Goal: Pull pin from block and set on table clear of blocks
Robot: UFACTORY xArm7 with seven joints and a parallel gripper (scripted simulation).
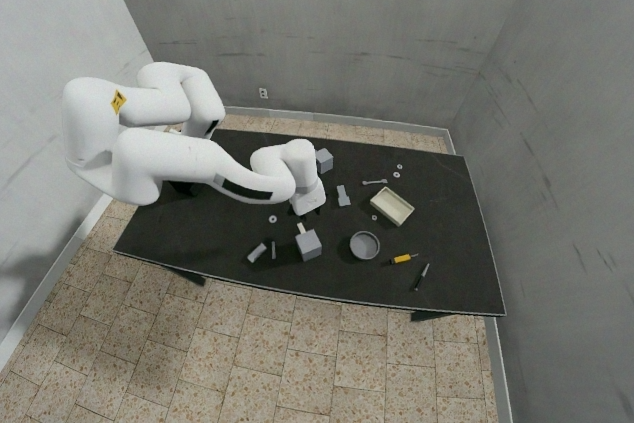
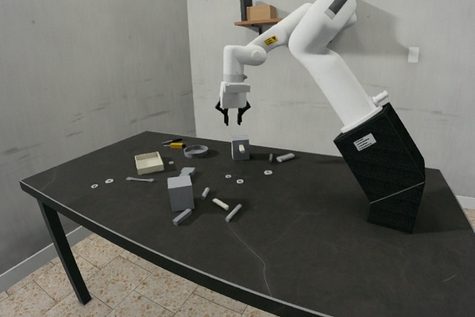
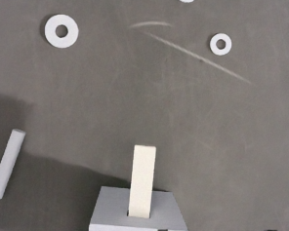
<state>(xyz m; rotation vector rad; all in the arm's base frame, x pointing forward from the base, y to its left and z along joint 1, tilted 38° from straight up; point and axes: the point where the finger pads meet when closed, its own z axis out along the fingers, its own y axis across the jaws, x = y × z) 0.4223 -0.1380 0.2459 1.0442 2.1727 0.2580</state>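
My hand is 20 mm past the short cream pin, 20 mm to the left of it and 120 mm above it. From my hand the other things lie so: round grey dish (210 mm ahead, 30 mm to the right, 170 mm below); short grey cylinder (190 mm behind, 100 mm to the right, 170 mm below); cream tray (330 mm ahead, 160 mm to the left, 170 mm below).
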